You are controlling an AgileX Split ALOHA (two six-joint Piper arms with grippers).
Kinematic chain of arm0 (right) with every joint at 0, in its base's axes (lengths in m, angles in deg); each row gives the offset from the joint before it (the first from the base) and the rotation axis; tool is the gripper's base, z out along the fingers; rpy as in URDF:
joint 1: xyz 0 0 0.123 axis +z
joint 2: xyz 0 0 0 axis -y
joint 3: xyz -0.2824 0 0.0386 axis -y
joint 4: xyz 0.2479 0 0.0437 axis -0.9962 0 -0.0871
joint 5: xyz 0 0 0 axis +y
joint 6: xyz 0.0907 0 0.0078 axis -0.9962 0 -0.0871
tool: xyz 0 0 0 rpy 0 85 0
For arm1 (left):
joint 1: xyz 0 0 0.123 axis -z
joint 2: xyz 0 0 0 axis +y
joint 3: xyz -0.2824 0 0.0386 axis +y
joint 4: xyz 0.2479 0 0.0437 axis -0.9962 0 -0.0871
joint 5: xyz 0 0 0 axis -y
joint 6: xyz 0.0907 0 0.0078 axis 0.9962 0 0.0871
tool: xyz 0 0 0 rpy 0 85 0
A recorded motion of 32 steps. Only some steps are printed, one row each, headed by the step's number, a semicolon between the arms.
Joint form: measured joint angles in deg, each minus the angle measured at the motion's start. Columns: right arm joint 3, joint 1, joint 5, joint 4, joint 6, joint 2; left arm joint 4, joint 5, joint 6, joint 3, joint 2, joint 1.
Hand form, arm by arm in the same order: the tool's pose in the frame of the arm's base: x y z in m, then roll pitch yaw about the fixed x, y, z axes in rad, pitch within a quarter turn. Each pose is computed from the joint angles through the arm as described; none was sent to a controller.
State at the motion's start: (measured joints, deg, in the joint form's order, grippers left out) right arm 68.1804 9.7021 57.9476 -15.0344 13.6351 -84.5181; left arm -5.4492 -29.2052 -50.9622 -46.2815 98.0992 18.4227
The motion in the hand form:
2: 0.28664 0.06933 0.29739 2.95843 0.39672 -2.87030; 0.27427 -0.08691 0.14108 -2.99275 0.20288 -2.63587
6: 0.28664 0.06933 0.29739 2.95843 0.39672 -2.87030; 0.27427 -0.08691 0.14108 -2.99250 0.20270 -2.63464
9: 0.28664 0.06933 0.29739 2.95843 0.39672 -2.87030; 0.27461 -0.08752 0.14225 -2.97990 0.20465 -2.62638
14: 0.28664 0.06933 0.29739 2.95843 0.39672 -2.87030; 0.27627 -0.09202 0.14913 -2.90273 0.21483 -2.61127
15: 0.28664 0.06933 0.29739 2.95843 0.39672 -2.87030; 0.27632 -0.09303 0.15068 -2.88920 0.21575 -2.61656
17: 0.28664 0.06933 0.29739 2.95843 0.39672 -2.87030; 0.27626 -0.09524 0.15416 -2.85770 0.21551 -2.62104
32: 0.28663 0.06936 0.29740 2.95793 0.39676 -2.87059; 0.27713 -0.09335 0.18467 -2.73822 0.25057 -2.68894
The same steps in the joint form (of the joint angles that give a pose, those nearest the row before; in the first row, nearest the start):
2: 0.00 0.00 0.00 0.00 0.00 0.00; 0.00 0.06 0.00 0.00 0.00 0.00
6: 0.00 0.00 0.00 0.00 0.00 0.00; 0.00 0.06 -0.07 0.00 0.00 0.00
9: 0.00 0.00 0.00 0.00 0.00 0.00; 0.56 0.45 -0.01 0.00 -0.21 0.00
14: 0.00 0.00 0.00 0.00 0.00 0.00; 5.45 3.01 3.64 0.07 -1.41 0.00
15: 0.00 0.00 0.00 0.00 0.00 0.00; 6.79 3.33 5.14 0.07 -1.69 0.00
17: 0.00 0.00 0.00 0.00 0.00 0.00; 9.94 3.98 8.21 0.09 -2.30 0.00
32: 0.00 0.00 0.00 -0.03 0.00 0.00; 23.38 2.45 26.13 -1.12 -7.20 -2.29

